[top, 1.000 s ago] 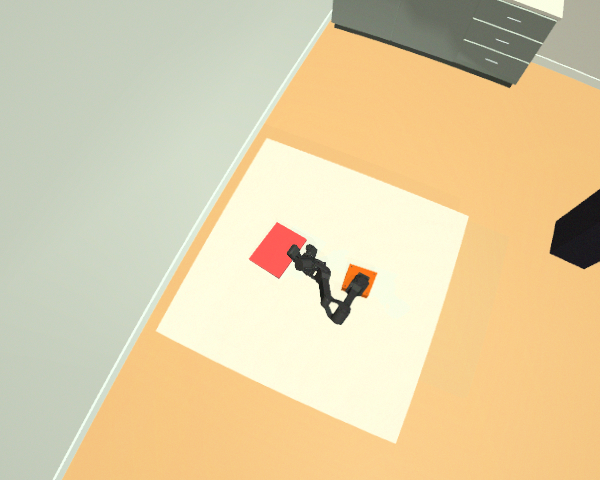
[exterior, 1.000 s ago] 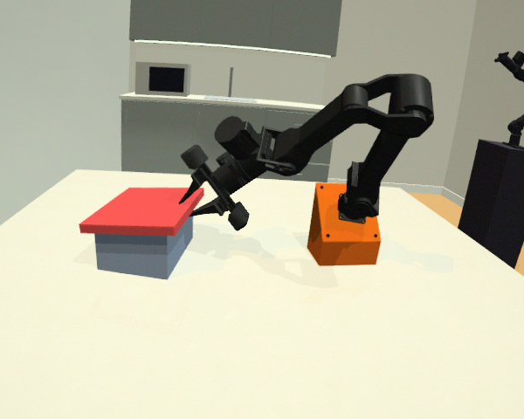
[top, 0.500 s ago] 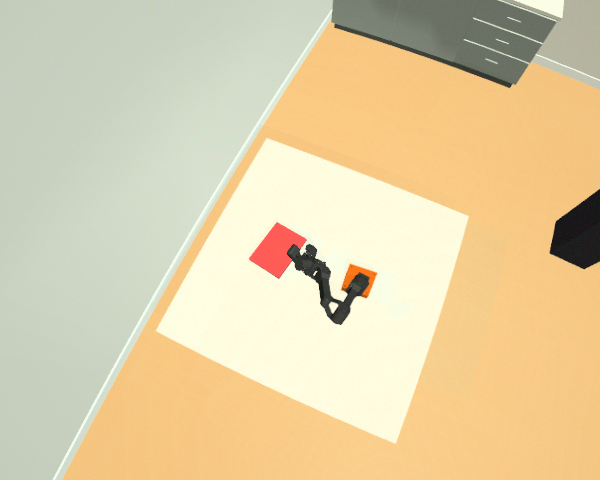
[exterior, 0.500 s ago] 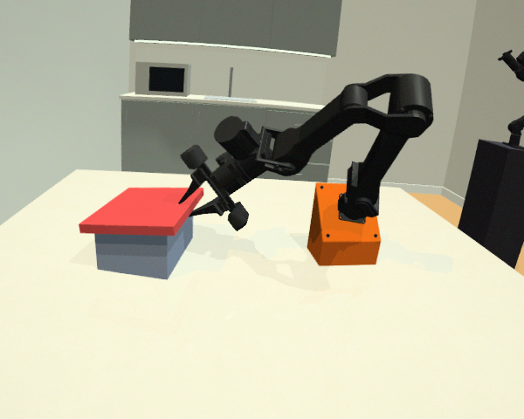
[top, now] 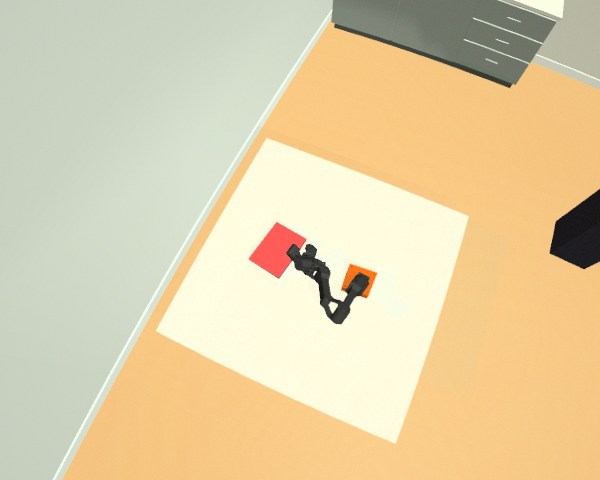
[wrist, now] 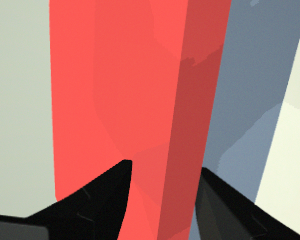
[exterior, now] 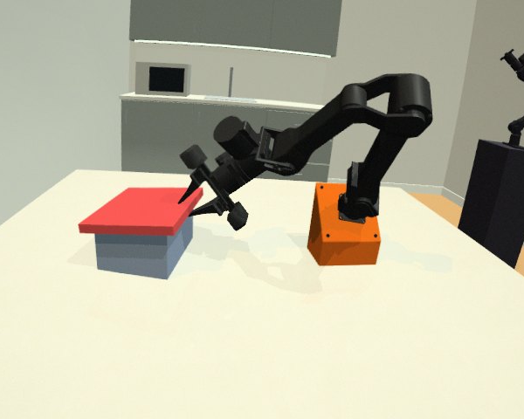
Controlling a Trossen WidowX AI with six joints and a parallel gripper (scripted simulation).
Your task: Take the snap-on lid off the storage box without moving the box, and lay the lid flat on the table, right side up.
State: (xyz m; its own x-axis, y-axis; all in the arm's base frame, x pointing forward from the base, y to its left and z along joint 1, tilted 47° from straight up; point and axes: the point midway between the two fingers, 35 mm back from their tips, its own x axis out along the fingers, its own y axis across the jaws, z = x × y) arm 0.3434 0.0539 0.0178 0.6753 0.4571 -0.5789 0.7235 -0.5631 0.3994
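Now: the red lid 80 mm ahead of my gripper tip and 10 mm to the right of it. Round my gripper tip: storage box: 80 mm ahead, 10 mm to the right, 60 mm below.
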